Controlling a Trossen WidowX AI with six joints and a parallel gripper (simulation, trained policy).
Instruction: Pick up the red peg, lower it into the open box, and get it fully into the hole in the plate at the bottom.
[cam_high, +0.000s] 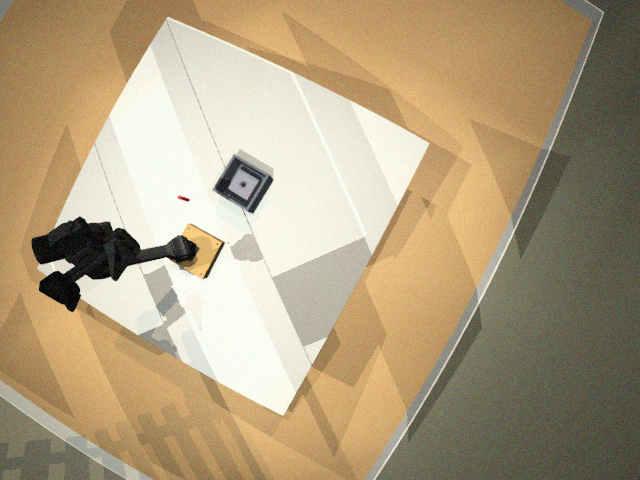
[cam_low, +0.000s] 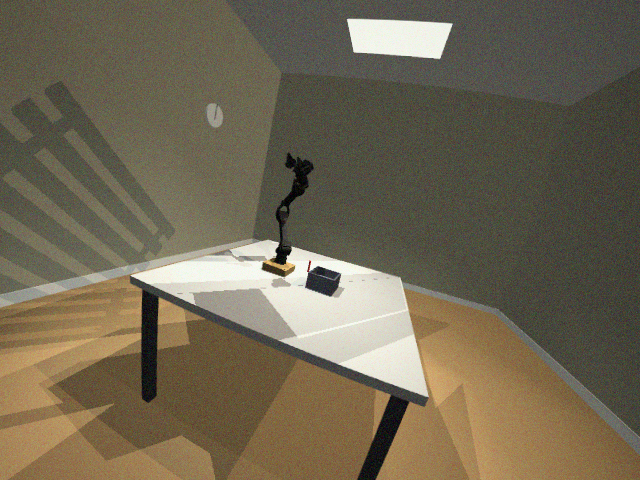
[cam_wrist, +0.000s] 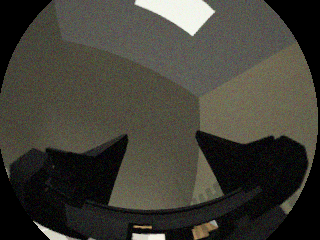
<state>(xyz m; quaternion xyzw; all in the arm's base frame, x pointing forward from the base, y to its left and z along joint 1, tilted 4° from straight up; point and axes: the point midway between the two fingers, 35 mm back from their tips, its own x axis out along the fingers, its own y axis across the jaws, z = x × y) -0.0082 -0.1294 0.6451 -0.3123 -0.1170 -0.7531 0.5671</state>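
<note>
Now: the red peg 68 cm below my gripper tip, 27 cm to the left of it and 13 cm ahead of it. Also, from my gripper tip: dark box 69 cm below, 31 cm ahead, 10 cm to the left; plate 67 cm below, 31 cm ahead, 10 cm to the left.
</note>
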